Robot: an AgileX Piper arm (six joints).
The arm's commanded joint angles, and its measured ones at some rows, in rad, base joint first. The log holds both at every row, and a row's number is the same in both.
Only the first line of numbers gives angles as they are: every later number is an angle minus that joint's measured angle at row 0.
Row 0, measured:
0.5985, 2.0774, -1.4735, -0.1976, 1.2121, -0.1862
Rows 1 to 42, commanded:
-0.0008, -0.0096, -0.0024, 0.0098, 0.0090, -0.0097
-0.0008, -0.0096, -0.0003, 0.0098, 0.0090, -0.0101
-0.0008, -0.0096, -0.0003, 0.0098, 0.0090, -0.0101
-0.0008, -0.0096, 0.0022, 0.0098, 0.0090, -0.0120
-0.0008, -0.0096, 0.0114, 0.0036, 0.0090, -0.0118
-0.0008, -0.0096, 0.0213, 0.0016, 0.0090, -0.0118
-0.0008, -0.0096, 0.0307, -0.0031, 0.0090, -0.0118
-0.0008, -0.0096, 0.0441, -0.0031, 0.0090, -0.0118
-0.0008, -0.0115, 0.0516, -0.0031, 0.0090, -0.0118
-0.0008, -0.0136, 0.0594, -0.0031, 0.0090, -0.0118
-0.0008, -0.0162, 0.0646, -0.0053, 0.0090, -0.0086
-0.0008, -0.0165, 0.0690, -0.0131, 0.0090, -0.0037
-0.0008, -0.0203, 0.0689, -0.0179, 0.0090, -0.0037
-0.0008, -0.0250, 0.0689, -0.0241, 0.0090, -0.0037
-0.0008, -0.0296, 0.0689, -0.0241, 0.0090, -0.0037
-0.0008, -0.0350, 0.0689, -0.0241, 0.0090, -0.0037
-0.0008, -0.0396, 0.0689, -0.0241, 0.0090, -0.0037
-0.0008, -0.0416, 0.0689, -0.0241, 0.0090, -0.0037
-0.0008, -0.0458, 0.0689, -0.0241, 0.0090, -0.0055
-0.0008, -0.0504, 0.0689, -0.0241, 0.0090, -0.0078
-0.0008, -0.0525, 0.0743, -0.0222, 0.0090, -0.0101
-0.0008, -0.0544, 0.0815, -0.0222, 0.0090, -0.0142
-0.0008, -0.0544, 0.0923, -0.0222, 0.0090, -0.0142
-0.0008, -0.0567, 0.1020, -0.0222, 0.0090, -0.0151
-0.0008, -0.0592, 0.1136, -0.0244, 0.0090, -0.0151
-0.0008, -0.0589, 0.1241, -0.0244, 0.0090, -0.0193
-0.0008, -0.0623, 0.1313, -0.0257, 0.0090, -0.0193
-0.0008, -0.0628, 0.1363, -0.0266, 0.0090, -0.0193
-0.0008, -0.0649, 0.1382, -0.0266, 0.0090, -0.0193
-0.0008, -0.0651, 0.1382, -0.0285, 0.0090, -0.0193
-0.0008, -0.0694, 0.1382, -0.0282, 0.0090, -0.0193
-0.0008, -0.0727, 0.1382, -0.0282, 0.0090, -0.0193
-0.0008, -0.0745, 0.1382, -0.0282, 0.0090, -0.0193
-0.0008, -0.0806, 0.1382, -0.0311, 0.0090, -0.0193
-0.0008, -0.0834, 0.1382, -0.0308, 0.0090, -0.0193
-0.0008, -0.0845, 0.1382, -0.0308, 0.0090, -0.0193
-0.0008, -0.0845, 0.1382, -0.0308, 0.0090, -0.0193
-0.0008, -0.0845, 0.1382, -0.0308, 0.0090, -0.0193
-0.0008, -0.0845, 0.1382, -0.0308, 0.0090, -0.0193
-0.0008, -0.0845, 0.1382, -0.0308, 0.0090, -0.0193
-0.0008, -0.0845, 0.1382, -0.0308, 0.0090, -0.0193
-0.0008, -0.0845, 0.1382, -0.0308, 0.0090, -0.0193
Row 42, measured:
0.0000, -0.0714, 0.1331, -0.0249, -0.0001, -0.0082
